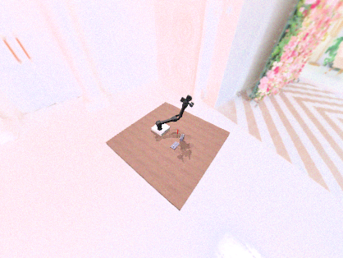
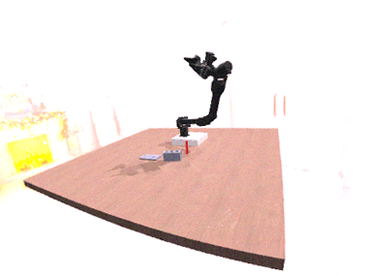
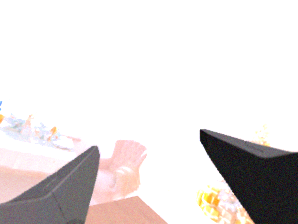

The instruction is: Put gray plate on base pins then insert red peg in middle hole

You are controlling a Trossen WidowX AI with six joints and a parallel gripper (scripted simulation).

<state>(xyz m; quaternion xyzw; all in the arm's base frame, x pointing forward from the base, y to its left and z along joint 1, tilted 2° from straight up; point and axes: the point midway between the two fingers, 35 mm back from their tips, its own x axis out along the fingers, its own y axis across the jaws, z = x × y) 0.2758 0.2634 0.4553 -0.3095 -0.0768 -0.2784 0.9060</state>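
Right now my gripper tip is 40 mm short of the gray plate, 130 mm to the left of it and 480 mm above it. Also, from my gripper tip: gray base (50 mm ahead, 280 mm to the right, 500 mm below); red peg (80 mm behind, 100 mm to the right, 470 mm below).
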